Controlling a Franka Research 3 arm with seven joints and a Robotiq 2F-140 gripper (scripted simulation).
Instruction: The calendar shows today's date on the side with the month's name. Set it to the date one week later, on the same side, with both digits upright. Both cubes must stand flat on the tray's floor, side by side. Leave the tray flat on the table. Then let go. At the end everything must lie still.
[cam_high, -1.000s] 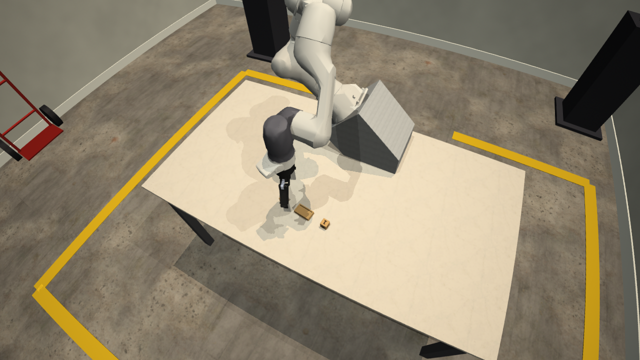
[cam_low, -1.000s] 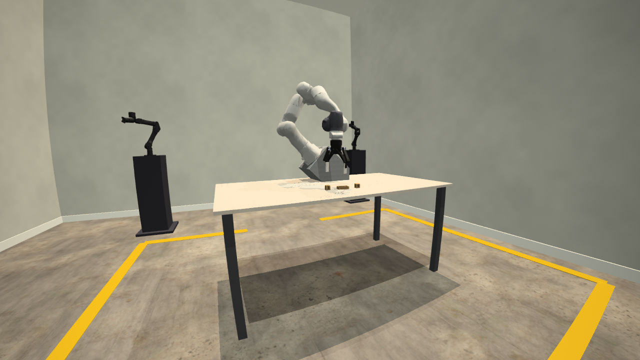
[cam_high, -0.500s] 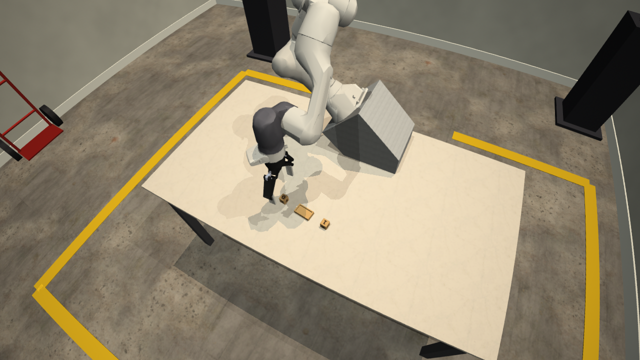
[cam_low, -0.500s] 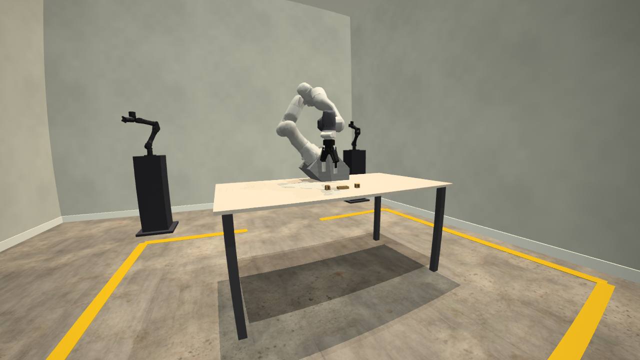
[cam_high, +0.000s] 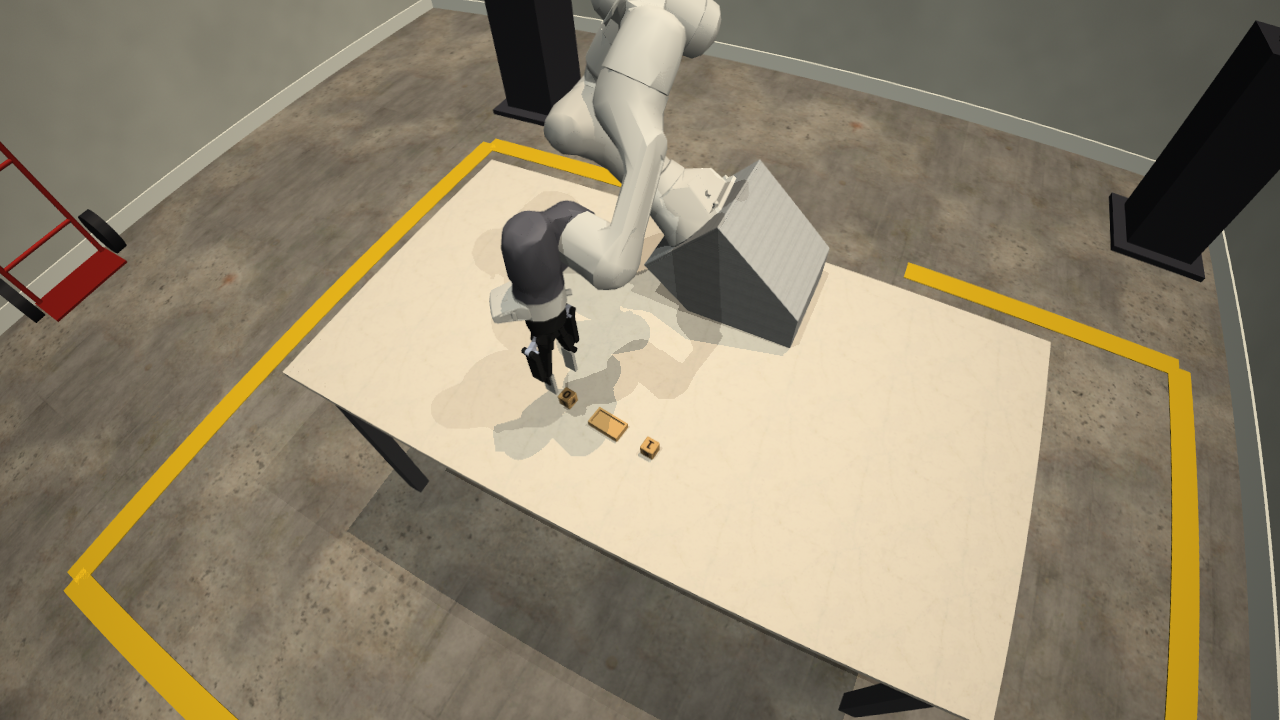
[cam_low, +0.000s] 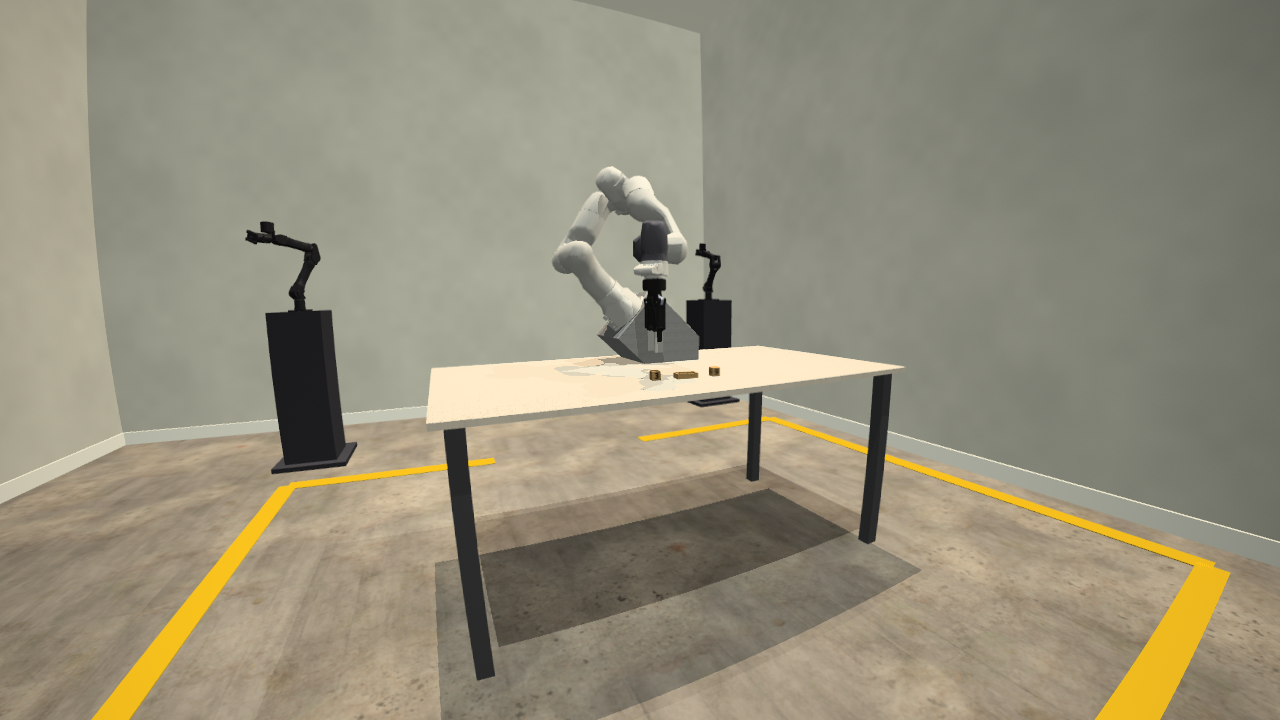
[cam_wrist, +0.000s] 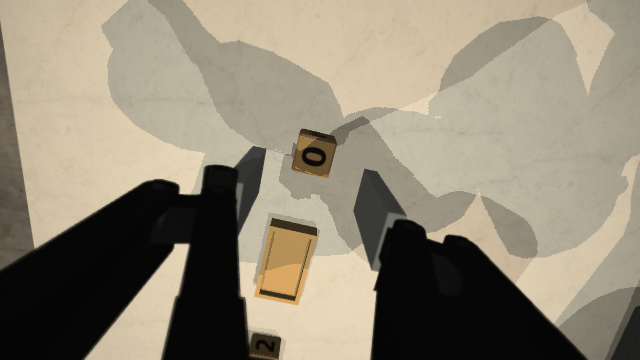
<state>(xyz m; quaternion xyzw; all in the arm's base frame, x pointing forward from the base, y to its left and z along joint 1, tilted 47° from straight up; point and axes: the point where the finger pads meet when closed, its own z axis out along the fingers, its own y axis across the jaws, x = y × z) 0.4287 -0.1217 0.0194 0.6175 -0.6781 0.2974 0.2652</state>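
The wooden digit cube lies 11 cm below my hand. The rest, counted from my hand: wooden tray: 1 cm ahead, 11 cm to the left, 11 cm below.
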